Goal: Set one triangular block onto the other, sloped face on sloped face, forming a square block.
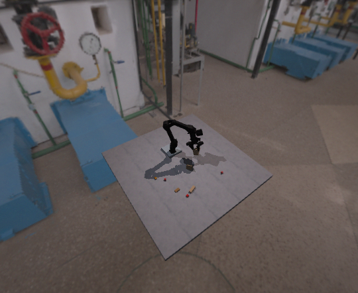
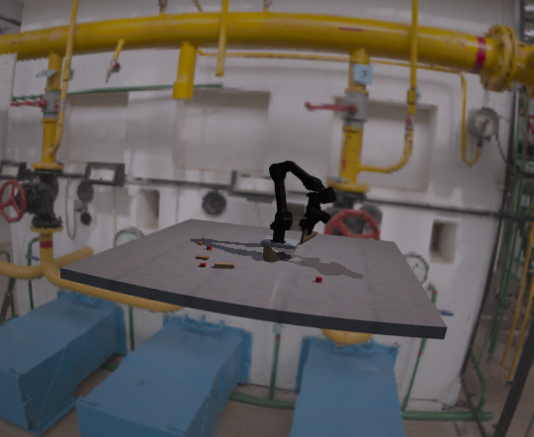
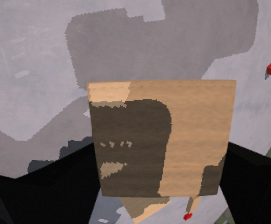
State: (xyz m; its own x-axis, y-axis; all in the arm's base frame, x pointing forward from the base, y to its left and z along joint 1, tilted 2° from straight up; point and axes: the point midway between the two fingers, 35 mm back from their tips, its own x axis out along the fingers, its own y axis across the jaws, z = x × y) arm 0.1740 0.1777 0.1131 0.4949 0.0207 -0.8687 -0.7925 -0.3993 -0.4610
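Now: the triangular block 10 mm above my gripper tip.
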